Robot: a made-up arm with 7 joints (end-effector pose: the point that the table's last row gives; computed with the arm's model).
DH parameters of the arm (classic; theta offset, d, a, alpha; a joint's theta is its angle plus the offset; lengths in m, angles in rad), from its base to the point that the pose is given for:
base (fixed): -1.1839 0 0.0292 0
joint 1: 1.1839 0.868 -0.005 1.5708
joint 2: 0 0.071 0 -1.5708
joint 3: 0 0.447 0.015 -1.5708
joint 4: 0 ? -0.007 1.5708
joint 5: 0 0.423 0.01 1.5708
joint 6: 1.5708 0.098 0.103 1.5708
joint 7: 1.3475 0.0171 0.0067 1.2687
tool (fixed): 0.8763 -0.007 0 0
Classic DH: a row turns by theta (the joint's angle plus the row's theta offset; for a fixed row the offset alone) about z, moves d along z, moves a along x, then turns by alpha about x.
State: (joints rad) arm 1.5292 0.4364 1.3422 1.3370 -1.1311 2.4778 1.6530
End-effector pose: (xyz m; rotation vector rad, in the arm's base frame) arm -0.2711 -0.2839 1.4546 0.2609 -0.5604 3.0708
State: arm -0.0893 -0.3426 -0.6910 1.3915 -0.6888 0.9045 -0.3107
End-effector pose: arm 0.5457 -0.4485 1.3583 -1.5147 1.2101 -1.3208
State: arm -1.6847 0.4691 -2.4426 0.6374 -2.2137 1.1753 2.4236
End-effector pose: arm -0.3079 0.4908 1.5790 0.5312 0.3382 0.9932
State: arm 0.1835 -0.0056 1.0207 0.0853 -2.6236 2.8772 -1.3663
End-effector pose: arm -0.1218 -0.0278 1.6380 0.5121 1.5891 1.1764
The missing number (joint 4, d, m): 0.053
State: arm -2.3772 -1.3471 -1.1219 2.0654 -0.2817 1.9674 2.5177
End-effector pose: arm -0.5824 0.0318 0.7765 -0.8773 0.7967 1.3834
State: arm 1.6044 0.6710 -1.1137 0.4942 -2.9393 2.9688 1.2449
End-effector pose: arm 0.1762 -0.3244 1.5803 -1.1960 -0.8657 -0.2752
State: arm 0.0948 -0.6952 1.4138 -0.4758 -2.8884 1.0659 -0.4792
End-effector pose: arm 0.4442 -0.2037 1.6837 -1.5385 0.1348 -1.9677
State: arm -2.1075 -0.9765 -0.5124 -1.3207 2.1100 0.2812 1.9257
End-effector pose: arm 0.0546 -0.4329 1.5305 1.4972 0.8485 -0.6676
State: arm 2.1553 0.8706 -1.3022 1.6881 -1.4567 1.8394 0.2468
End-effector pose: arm 0.5311 0.0201 1.3850 -0.3650 -0.4784 0.1082
